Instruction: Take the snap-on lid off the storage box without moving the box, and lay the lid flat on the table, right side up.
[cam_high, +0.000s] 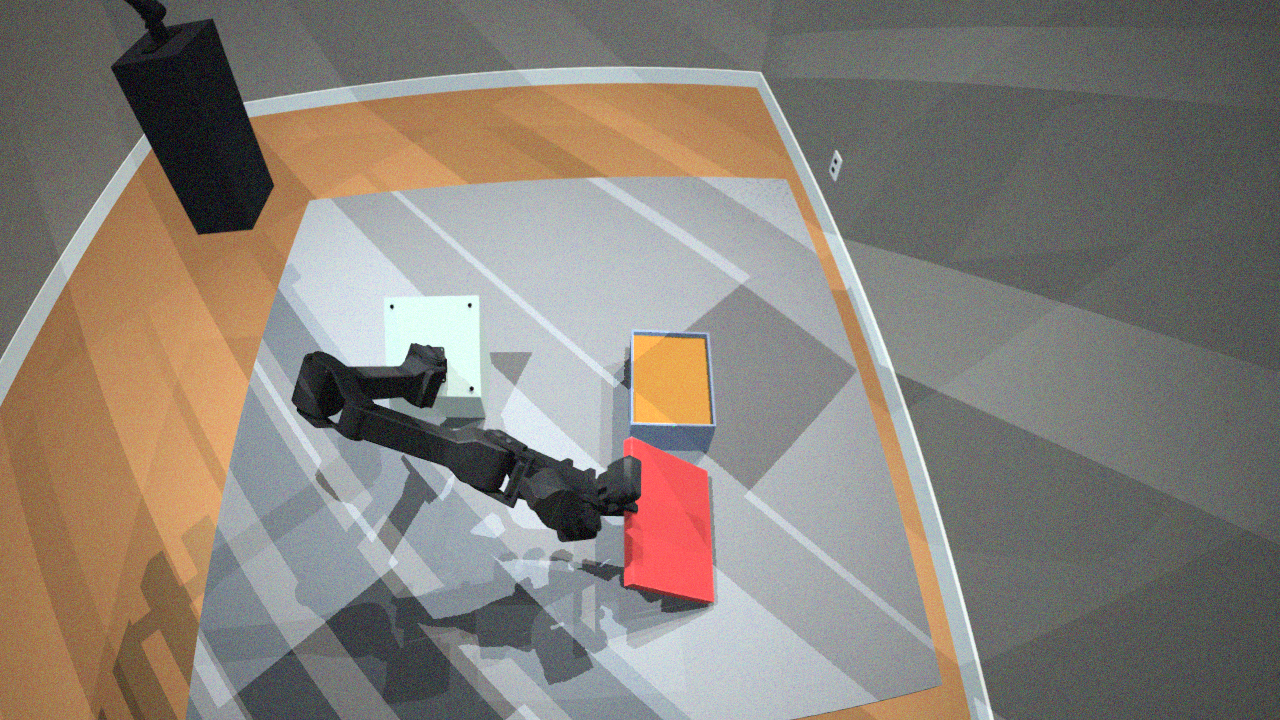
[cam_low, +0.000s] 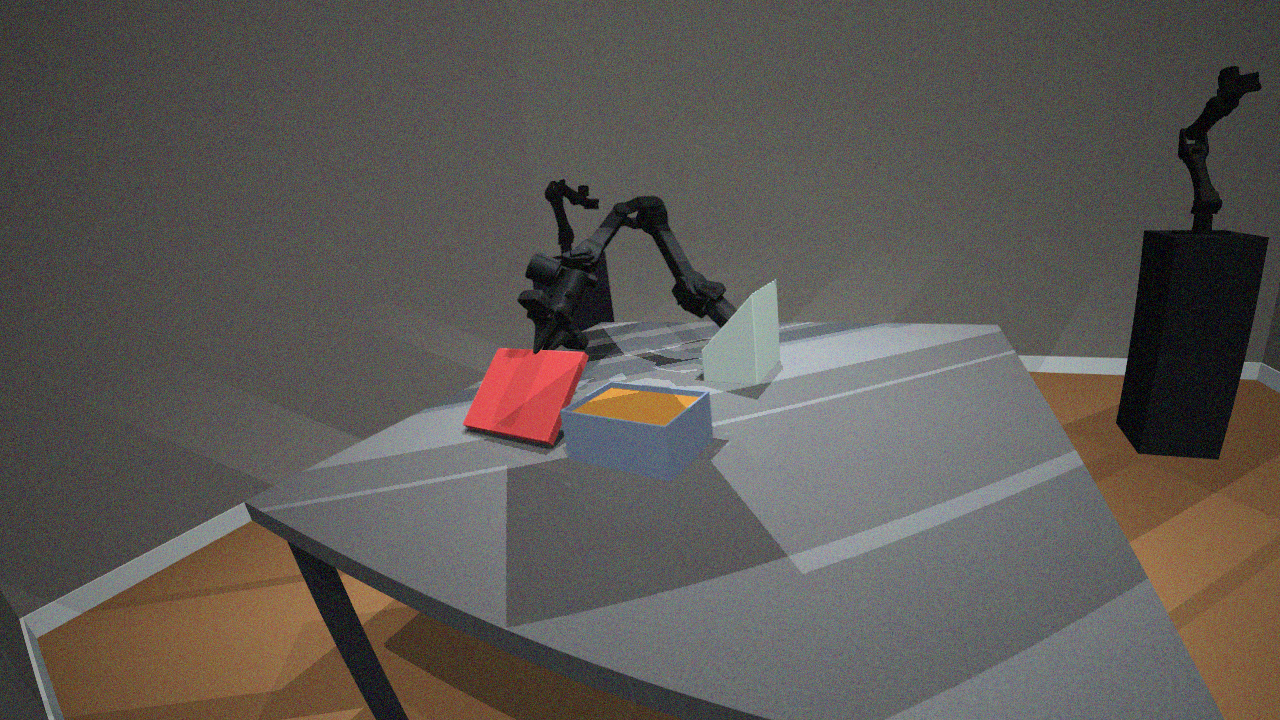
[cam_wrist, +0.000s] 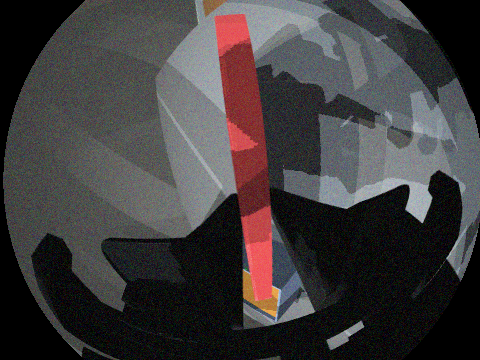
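The red lid is 6 cm ahead of my gripper tip and 5 cm below it. From my gripper tip the other things lie so: storage box (9 cm ahead, 27 cm to the left, 8 cm below).
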